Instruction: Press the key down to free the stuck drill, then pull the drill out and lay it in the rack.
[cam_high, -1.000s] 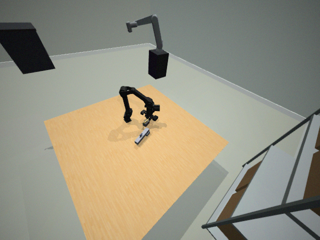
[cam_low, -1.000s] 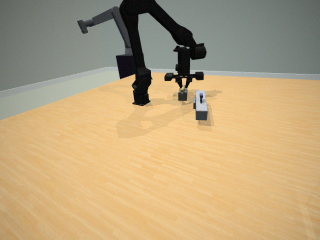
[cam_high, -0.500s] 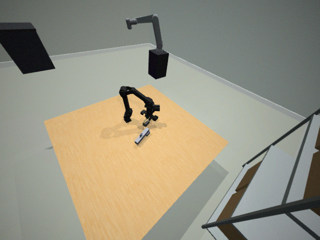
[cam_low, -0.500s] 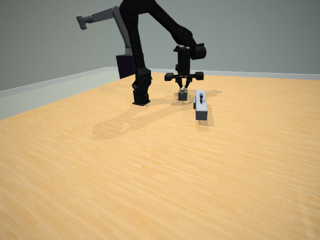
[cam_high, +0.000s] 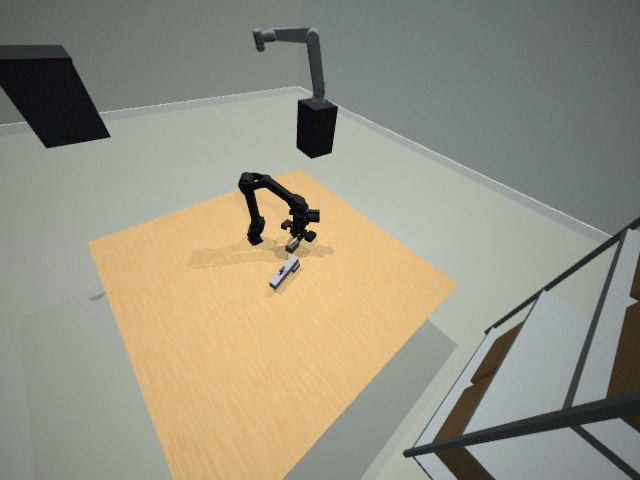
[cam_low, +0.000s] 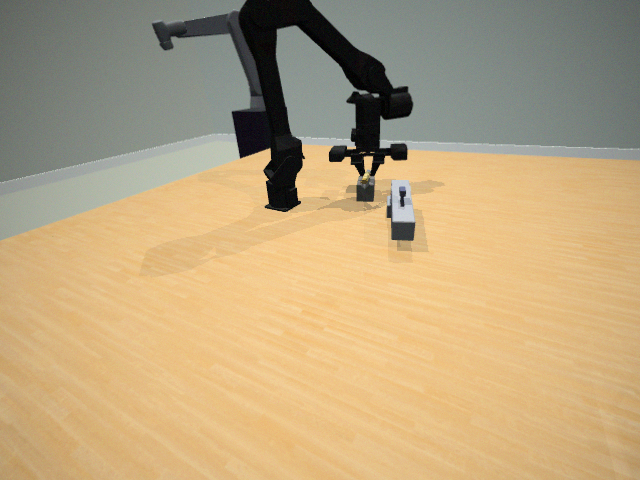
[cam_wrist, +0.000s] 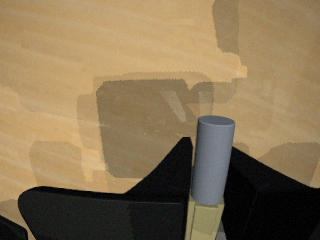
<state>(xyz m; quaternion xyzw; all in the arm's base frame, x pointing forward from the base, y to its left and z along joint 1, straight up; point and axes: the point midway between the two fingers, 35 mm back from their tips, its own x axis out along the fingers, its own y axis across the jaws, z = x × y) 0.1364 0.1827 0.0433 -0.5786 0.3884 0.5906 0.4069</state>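
My gripper tip is now 4 cm to the left of the drill, 4 cm below it and 1 cm short of it. The rest, counted from my gripper tip: rack 5 cm to the right, 2 cm ahead, 1 cm above; dark key 20 cm to the right, 16 cm ahead, 4 cm above; light grey block 18 cm to the right, 15 cm ahead, 3 cm above.
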